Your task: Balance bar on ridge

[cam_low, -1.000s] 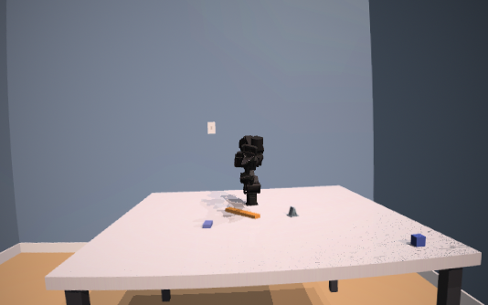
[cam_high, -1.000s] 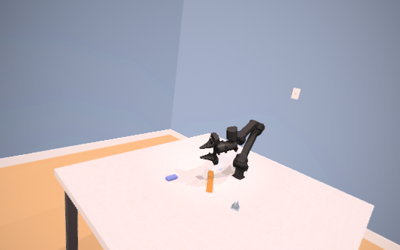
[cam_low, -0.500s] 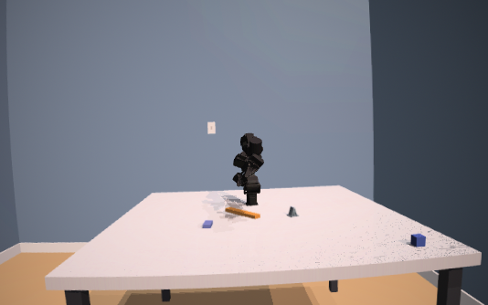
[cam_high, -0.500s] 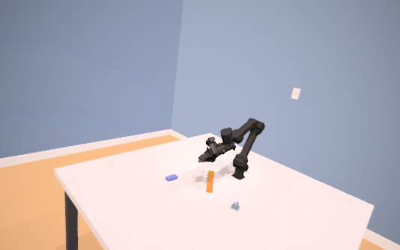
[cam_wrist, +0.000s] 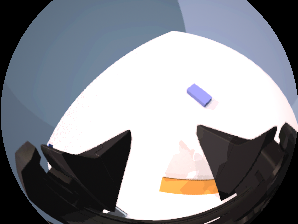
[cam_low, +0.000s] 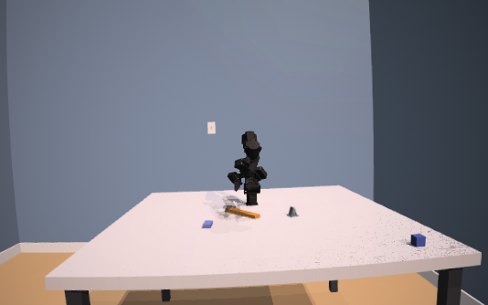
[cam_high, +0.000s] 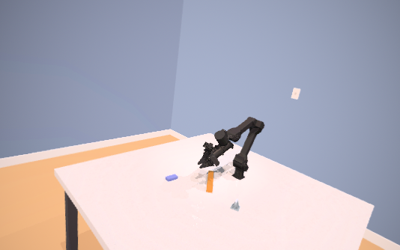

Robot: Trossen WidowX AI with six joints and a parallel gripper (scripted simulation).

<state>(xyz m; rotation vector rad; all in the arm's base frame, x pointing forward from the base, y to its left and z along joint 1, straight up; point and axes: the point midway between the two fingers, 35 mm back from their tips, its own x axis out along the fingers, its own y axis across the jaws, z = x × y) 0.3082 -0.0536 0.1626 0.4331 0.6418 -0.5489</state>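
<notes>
The orange bar lies 12 cm behind my gripper tip and 13 cm below it. Round my gripper tip: blue cube (41 cm ahead, 57 cm to the left, 12 cm below); then flat blue block (5 cm ahead, 15 cm to the right, 13 cm below).
</notes>
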